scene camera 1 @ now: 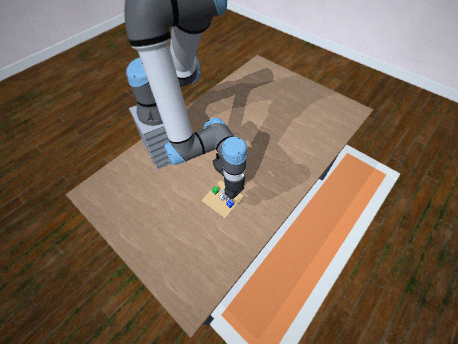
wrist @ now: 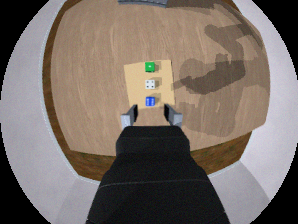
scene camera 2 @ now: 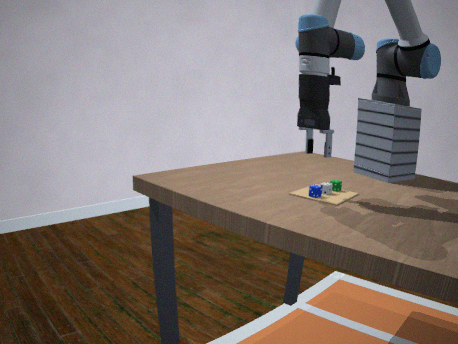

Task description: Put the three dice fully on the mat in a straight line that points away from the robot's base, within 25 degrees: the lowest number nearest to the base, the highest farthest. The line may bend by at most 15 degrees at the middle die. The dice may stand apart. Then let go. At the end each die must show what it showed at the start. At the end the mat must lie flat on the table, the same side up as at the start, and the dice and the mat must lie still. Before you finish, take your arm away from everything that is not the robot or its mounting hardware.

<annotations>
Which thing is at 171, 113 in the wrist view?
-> My gripper.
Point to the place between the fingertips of my gripper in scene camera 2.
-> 318, 155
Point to a tan mat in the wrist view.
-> At 135, 75
</annotations>
